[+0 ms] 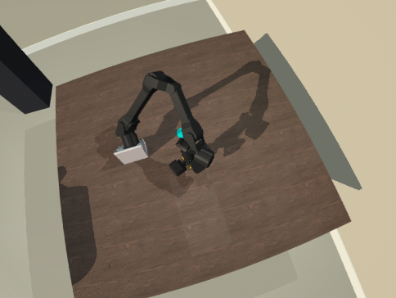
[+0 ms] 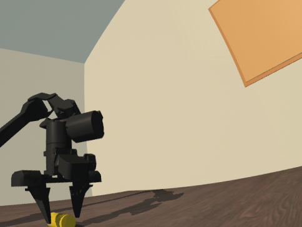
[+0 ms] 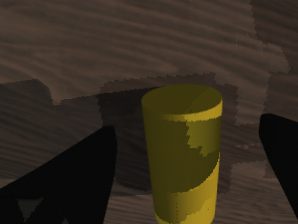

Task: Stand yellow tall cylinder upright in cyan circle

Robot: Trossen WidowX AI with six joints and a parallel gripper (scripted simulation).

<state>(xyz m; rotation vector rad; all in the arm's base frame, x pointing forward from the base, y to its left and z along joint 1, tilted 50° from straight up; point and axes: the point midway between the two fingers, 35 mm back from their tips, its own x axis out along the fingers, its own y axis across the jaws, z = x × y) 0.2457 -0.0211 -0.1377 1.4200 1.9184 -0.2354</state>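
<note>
The cyan circle is 180 mm to the left of my gripper tip, 20 mm below it and 10 mm behind it. Also, from my gripper tip: yellow tall cylinder (20 mm to the left, 10 mm behind).
</note>
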